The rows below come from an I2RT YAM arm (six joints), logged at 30 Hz.
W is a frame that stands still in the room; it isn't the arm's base.
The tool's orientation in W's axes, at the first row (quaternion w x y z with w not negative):
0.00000 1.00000 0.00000 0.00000
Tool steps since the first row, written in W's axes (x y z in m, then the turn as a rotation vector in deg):
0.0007 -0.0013 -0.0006 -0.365 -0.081 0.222
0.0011 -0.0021 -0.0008 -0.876 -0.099 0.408
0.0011 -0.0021 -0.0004 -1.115 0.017 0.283
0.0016 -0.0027 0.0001 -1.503 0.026 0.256
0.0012 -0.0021 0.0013 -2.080 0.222 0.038
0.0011 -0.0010 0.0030 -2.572 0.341 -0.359
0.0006 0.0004 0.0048 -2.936 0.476 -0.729
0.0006 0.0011 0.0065 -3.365 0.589 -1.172
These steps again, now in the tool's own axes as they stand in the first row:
0.0007 0.0013 0.0006 -0.365 0.081 -0.222
0.0011 0.0021 0.0008 -0.876 0.099 -0.408
0.0011 0.0021 0.0004 -1.115 -0.017 -0.283
0.0016 0.0027 -0.0001 -1.503 -0.026 -0.256
0.0012 0.0021 -0.0013 -2.080 -0.222 -0.038
0.0011 0.0010 -0.0030 -2.572 -0.341 0.359
0.0006 -0.0004 -0.0048 -2.936 -0.476 0.729
0.0006 -0.0011 -0.0065 -3.365 -0.589 1.172

